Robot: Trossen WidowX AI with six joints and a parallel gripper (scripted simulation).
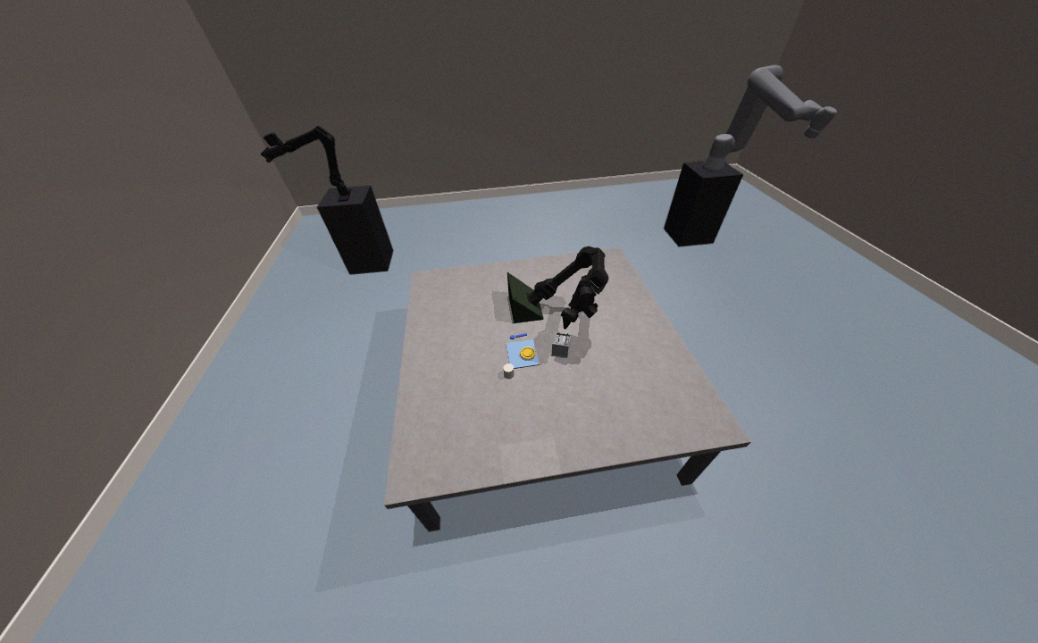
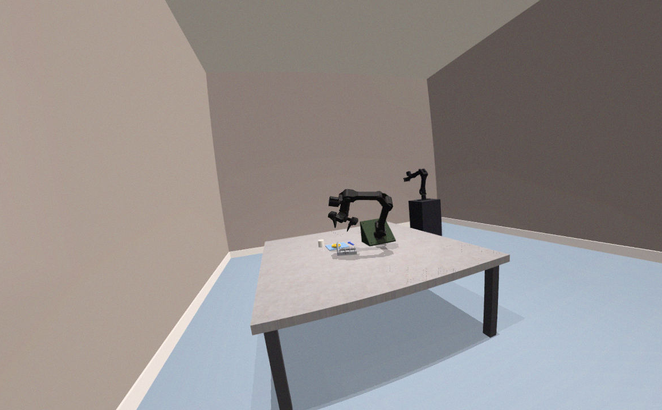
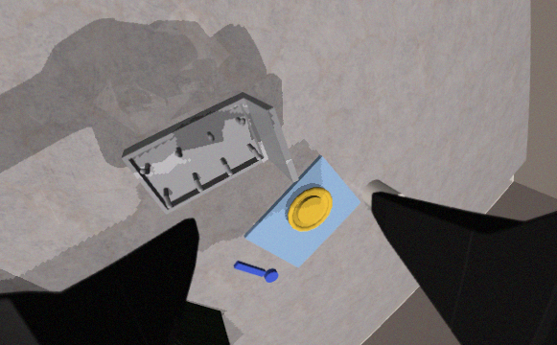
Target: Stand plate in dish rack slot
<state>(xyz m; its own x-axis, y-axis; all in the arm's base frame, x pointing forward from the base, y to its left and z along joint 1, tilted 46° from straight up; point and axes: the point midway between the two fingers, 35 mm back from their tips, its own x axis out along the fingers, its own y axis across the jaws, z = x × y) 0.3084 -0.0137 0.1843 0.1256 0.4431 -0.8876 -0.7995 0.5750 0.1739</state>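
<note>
My gripper tip is now 1 cm short of the yellow plate, 18 cm to the left of it and 15 cm above it. Also, from my gripper tip: blue spoon: 12 cm behind, 21 cm to the right, 17 cm below; grey dish rack: 3 cm behind, 1 cm to the right, 15 cm below; light blue mat: 1 cm behind, 20 cm to the right, 17 cm below.
</note>
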